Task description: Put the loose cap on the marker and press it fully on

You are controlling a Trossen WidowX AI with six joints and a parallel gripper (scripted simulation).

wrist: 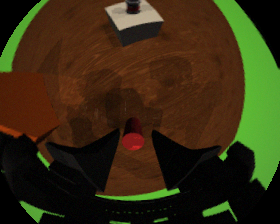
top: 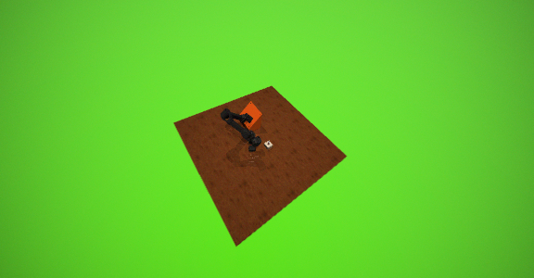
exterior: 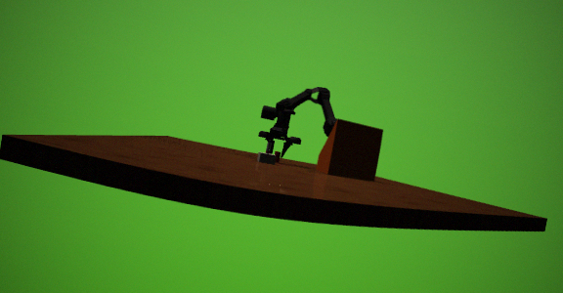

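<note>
Right now the red marker cap is right at my gripper tip.
</note>
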